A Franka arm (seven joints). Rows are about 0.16 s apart.
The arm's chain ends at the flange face. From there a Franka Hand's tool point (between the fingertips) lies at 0.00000 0.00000 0.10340 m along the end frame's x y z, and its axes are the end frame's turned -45 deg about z.
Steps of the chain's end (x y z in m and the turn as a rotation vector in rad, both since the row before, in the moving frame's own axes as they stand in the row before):
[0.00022 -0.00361 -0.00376 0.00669 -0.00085 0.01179]
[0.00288 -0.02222 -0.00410 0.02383 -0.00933 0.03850]
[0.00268 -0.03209 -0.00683 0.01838 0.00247 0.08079]
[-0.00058 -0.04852 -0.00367 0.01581 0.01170 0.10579]
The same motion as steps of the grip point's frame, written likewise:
[0.00314 -0.00295 -0.00376 0.00533 0.00413 0.01179]
[0.01885 -0.01608 -0.00413 0.02345 0.01025 0.03850]
[0.02616 -0.02190 -0.00685 0.01125 0.01474 0.08079]
[0.03592 -0.03491 -0.00369 0.00291 0.01945 0.10579]

